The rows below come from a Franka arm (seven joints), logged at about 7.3 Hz.
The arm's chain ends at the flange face. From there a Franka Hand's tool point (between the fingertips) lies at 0.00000 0.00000 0.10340 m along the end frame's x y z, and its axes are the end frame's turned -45 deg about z.
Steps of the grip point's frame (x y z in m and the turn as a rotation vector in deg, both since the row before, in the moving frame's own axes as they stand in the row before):
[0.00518 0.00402 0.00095 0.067 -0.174 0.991]
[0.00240 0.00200 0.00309 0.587 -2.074 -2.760]
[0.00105 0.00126 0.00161 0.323 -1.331 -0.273]
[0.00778 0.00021 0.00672 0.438 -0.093 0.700]
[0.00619 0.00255 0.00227 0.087 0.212 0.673]
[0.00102 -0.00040 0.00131 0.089 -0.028 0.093]
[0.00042 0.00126 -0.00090 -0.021 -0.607 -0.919]
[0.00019 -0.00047 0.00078 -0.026 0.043 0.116]
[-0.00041 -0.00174 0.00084 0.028 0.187 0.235]
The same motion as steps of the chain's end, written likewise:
[0.00681 -0.00095 0.00095 -0.076 -0.170 0.991]
[0.00646 -0.00226 0.00316 -1.051 -1.882 -2.760]
[0.00374 -0.00114 0.00164 -0.713 -1.170 -0.273]
[0.00632 -0.00491 0.00672 0.244 -0.375 0.700]
[0.00602 -0.00219 0.00227 0.211 0.088 0.673]
[0.00059 -0.00093 0.00131 0.043 -0.083 0.093]
[0.00193 -0.00021 -0.00089 -0.444 -0.414 -0.919]
[-0.00029 -0.00045 0.00078 0.012 0.049 0.116]
[-0.00172 -0.00067 0.00084 0.152 0.112 0.235]

